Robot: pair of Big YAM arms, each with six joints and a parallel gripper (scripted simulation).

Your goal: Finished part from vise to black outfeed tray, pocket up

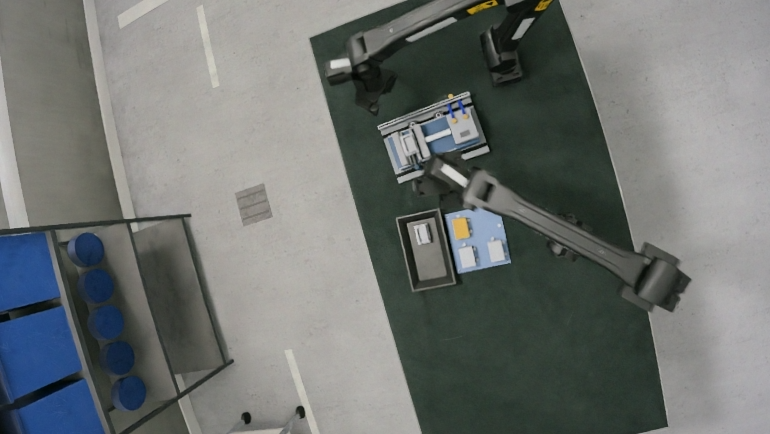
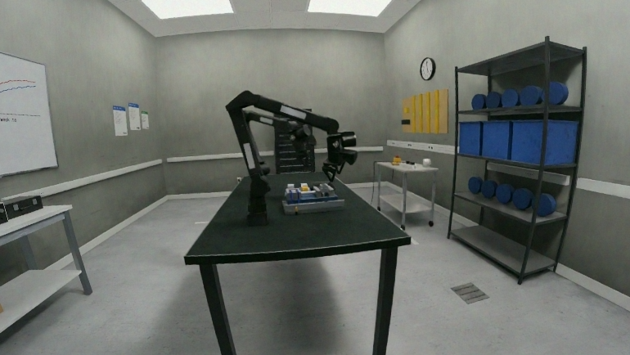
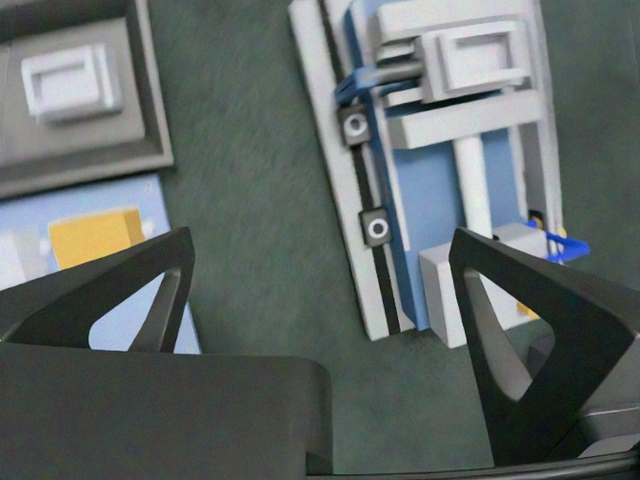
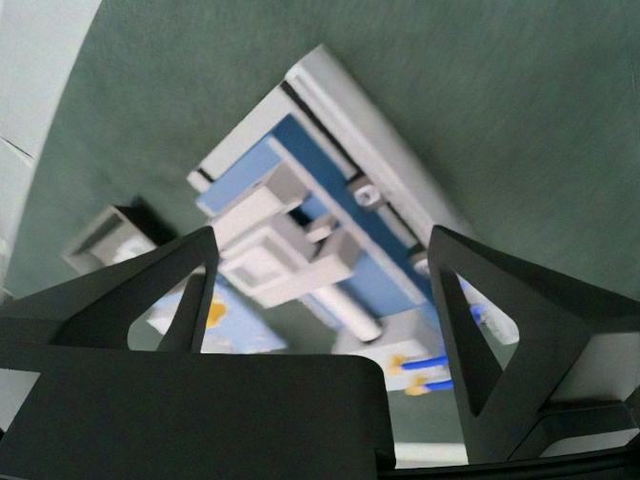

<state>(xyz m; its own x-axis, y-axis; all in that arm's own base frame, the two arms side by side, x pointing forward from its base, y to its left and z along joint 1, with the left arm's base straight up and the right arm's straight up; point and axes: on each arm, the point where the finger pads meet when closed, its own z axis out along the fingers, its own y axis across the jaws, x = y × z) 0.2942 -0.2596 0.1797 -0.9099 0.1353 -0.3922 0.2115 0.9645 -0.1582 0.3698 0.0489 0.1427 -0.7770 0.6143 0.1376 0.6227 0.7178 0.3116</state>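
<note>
The blue stop bracket lies 20 mm behind my right hand, 200 mm to the left of it and 120 mm below it. Round my right hand: blue plate: 120 mm behind, 460 mm to the left, 180 mm below; plain white block: 70 mm behind, 500 mm to the left, 150 mm below; yellow block: 80 mm behind, 410 mm to the left, 150 mm below.
</note>
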